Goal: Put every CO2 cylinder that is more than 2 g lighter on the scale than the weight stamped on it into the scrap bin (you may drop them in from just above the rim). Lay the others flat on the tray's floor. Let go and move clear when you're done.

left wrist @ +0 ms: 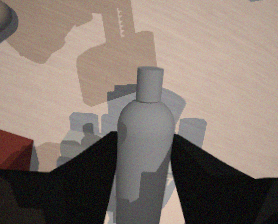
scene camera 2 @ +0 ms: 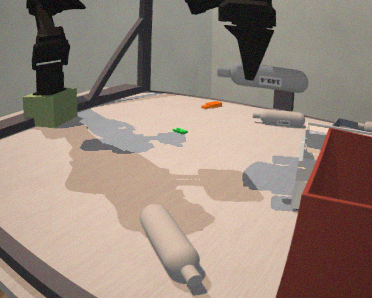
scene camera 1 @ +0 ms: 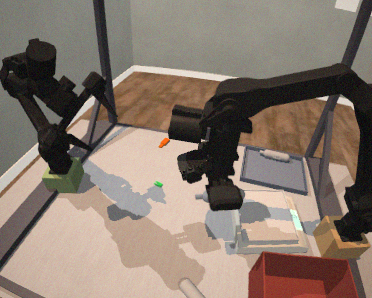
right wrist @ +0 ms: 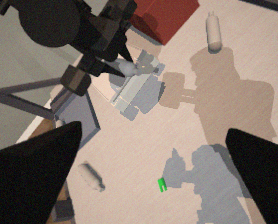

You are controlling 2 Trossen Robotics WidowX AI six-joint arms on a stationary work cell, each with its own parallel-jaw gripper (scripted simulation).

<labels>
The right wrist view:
left gripper: 127,69
right gripper: 155,131
blue-grey tray: 76,108
scale: 149,63
</labels>
